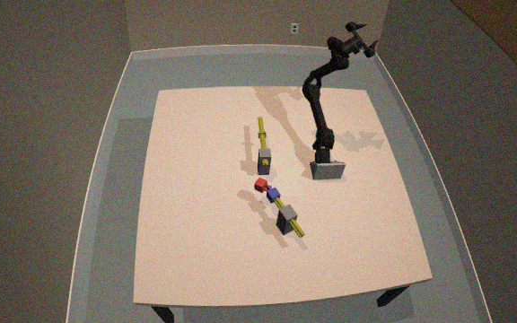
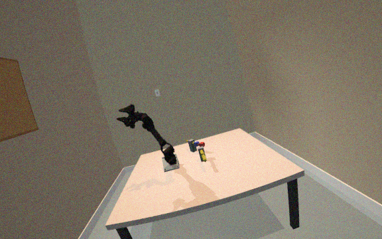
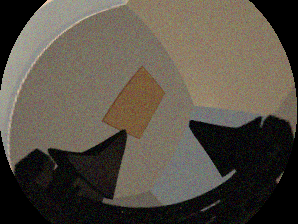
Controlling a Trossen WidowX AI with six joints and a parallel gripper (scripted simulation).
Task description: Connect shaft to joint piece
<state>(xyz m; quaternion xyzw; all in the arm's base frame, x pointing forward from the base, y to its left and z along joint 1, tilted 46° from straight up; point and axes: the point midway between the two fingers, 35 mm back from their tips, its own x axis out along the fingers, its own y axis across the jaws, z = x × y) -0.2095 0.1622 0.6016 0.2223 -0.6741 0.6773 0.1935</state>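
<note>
My gripper tip is 530 mm short of the red joint piece, 520 mm above it and 480 mm to the right of it.
</note>
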